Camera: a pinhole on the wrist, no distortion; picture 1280 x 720 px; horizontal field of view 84.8 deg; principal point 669.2 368.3 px. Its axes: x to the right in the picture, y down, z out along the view. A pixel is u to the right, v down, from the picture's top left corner.
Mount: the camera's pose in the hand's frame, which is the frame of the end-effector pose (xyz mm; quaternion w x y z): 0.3 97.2 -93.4 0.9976 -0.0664 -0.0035 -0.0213
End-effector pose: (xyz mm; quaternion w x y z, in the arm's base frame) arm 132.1 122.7 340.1 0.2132 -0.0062 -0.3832 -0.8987
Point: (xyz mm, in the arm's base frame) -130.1 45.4 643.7
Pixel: outside the picture
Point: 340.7 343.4 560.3
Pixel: 228 254
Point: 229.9 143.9 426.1
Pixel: 298 196
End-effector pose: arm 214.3 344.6 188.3 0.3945 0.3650 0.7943 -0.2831
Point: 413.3 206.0 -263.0
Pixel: 1000 365
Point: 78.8 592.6 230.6
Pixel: behind the camera
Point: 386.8 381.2 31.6
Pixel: 878 552
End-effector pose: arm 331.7 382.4 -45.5 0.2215 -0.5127 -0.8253 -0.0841
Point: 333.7 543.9 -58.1
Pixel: 1227 209
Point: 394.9 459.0 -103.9
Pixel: 729 273
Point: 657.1 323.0 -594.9
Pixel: 69 552
